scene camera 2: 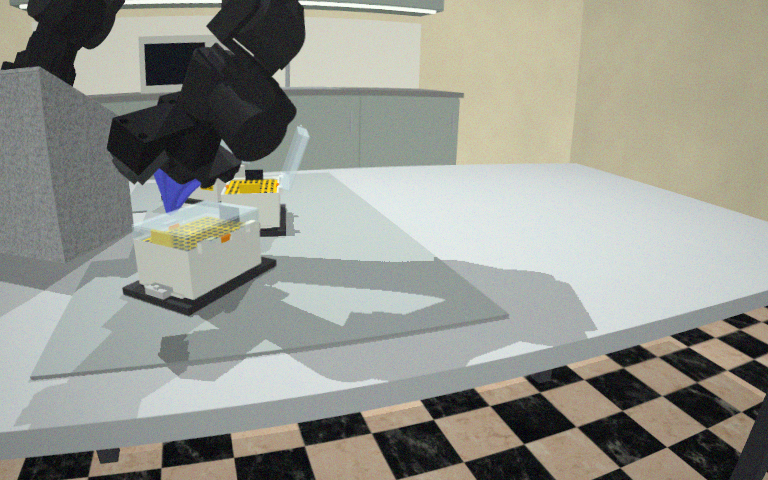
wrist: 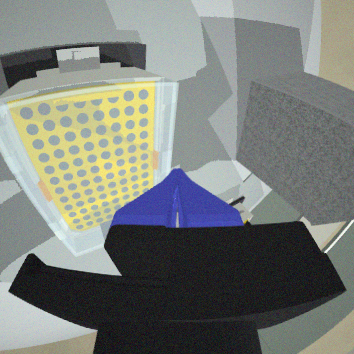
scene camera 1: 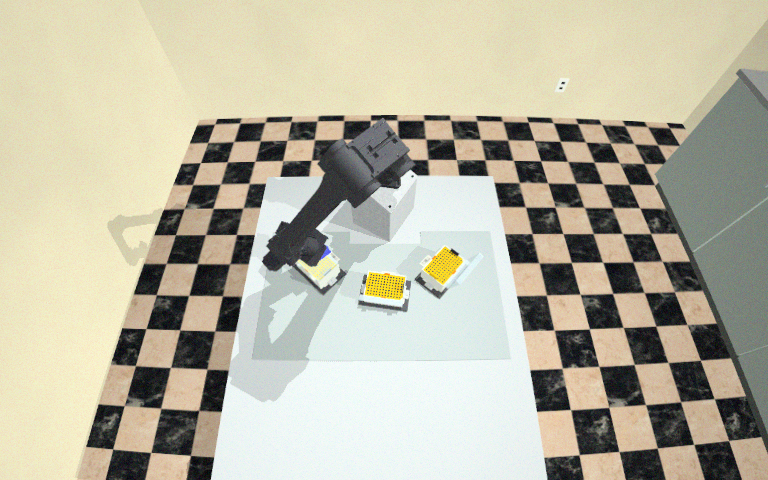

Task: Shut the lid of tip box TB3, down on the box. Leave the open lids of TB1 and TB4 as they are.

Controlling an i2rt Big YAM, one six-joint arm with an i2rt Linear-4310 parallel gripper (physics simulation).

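Frame: origin at the arm's base, x left, y ahead, z down, level; centimetres.
Seen in the pictures: gripper, fingertip midpoint: (scene camera 2: 171, 212) (wrist: 176, 174) (scene camera 1: 329, 251); arm's base, origin of the base link: (scene camera 2: 38, 93).
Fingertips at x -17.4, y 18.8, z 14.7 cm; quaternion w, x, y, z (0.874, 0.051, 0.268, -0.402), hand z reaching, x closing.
Pixels of each thing's top centre, then the offset from my fingertips to it. "pt": a spot on its surface instead. Level surfaces: height alone.
- left tip box, middle of its top: (wrist: 127, 186) (scene camera 2: 189, 214) (scene camera 1: 317, 256) dx -3.6, dy +2.2, dz -0.5 cm
- right box, middle of its top: (scene camera 1: 444, 262) dx +36.4, dy +5.7, dz -0.3 cm
- middle lid, surface spot: (scene camera 2: 295, 158) pt dx +10.2, dy +17.7, dz -3.9 cm
- right lid, surface spot: (scene camera 1: 470, 268) pt dx +42.4, dy +11.4, dz -7.1 cm
- thin grey-green mat, its level: dz +7.7 cm
- white table, its level: dz +7.5 cm
The left tip box (scene camera 1: 335, 278) (scene camera 2: 164, 266) (wrist: 112, 74), TB3 going by the other two boxes' open lids, stands on a dark base. Its clear lid (scene camera 1: 325, 270) (scene camera 2: 243, 212) (wrist: 166, 120) lies down over the yellow tip rack; whether it is fully seated I cannot tell. My gripper (scene camera 1: 325, 252) (scene camera 2: 171, 210) (wrist: 176, 174) is shut and empty, blue fingertips pointing down at the lid's edge on the robot-base side. Contact is unclear. The middle box (scene camera 1: 385, 286) (scene camera 2: 252, 206) and right box (scene camera 1: 444, 266) have open lids; the middle lid (scene camera 2: 295, 158) and right lid (scene camera 1: 470, 268) stand raised.
The grey robot pedestal (scene camera 1: 376, 215) (scene camera 2: 73, 175) (wrist: 295, 150) stands behind the boxes, close to the left box. A thin grey-green mat (scene camera 1: 385, 339) (scene camera 2: 362, 198) lies under the boxes on the white table (scene camera 1: 373, 418) (scene camera 2: 538, 215). The arm covers part of the left box in scene camera 1.
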